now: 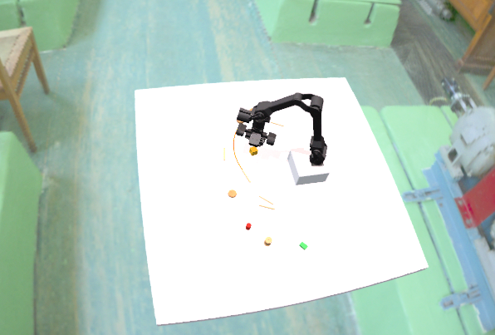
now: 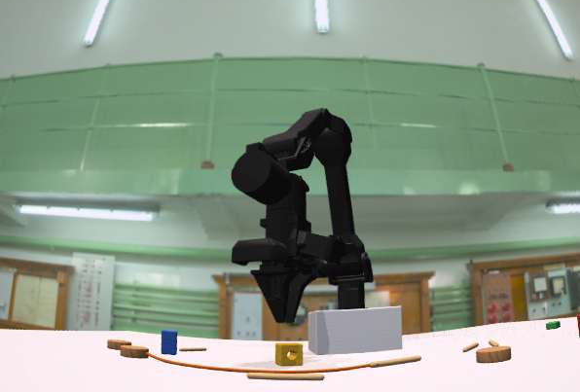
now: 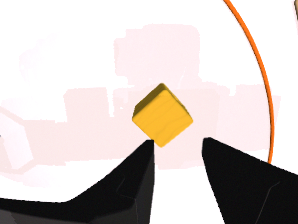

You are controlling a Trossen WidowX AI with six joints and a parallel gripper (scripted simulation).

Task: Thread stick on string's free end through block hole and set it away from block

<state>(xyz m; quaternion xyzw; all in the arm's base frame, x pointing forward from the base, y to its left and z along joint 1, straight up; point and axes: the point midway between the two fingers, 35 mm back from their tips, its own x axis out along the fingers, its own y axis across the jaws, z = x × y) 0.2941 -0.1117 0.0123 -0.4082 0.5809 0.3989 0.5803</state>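
Right now the yellow wooden block is 5 cm below my gripper tip. The rest, counted from my gripper tip: blue block: 5 cm behind, 19 cm to the right, 4 cm below; then red piece: 6 cm ahead, 42 cm to the left, 5 cm below; then wooden cylinder: 2 cm behind, 50 cm to the left, 4 cm below.
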